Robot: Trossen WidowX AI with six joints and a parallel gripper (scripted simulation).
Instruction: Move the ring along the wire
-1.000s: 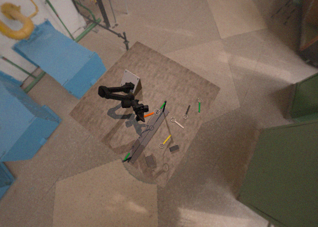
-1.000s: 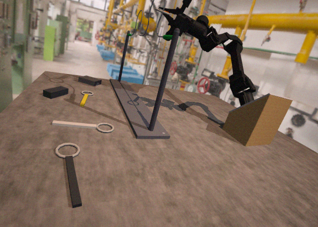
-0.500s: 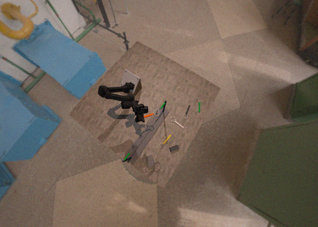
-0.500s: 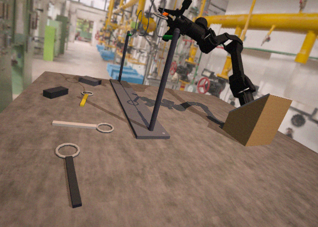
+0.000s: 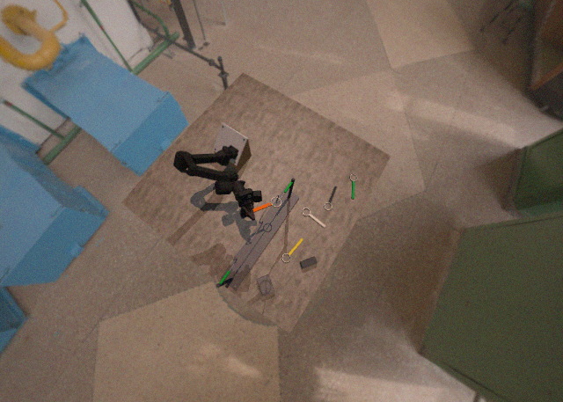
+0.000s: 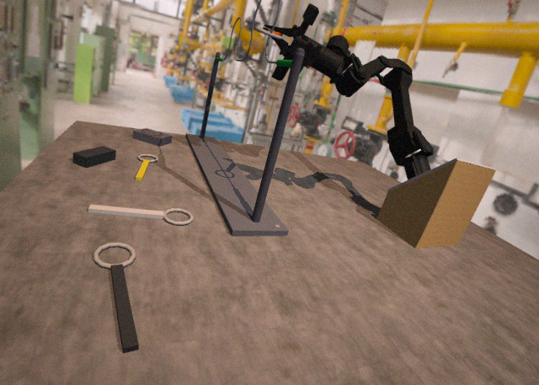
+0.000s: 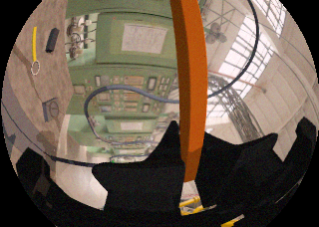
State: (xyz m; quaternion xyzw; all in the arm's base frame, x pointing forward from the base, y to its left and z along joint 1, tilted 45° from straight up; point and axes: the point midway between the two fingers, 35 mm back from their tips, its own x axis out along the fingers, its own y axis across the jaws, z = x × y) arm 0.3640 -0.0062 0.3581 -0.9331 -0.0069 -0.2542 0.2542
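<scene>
Right now my gripper tip is 9 cm to the right of the orange-handled ring and 3 cm above it. Round my gripper tip: yellow-handled ring 38 cm below, 22 cm ahead; then dark-handled ring 41 cm to the left, 38 cm below, 24 cm ahead; then cream-handled ring 38 cm below, 25 cm to the left, 20 cm ahead.
</scene>
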